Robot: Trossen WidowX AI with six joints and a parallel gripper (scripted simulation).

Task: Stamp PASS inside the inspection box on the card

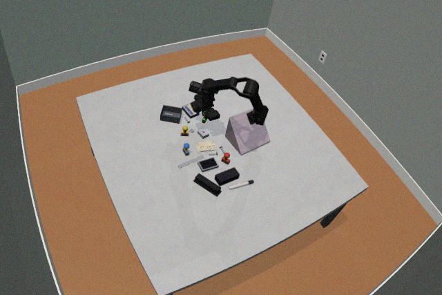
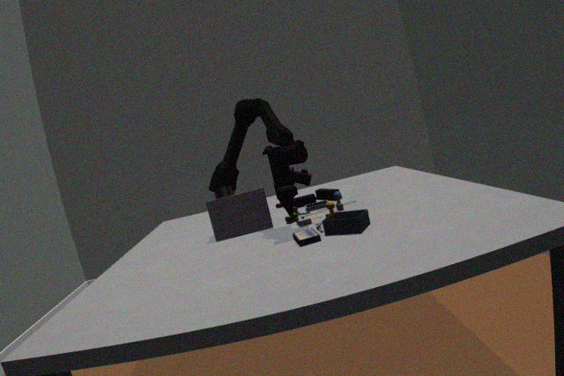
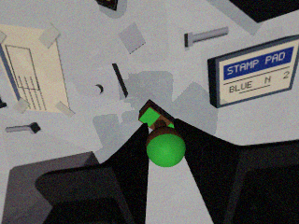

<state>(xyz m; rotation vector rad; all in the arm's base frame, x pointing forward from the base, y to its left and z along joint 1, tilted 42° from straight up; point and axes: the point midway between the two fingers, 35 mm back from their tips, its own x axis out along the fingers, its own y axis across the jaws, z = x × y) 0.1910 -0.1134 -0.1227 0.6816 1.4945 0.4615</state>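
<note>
The dark ink pad is 14 cm ahead of my gripper tip, 24 cm to the left of it and 5 cm below it. From my gripper tip the other things lie so: green stamp: right at my gripper tip; then yellow stamp: 13 cm ahead, 1 cm to the left, 4 cm below; then cream card: 8 cm ahead, 14 cm to the left, 6 cm below.
</note>
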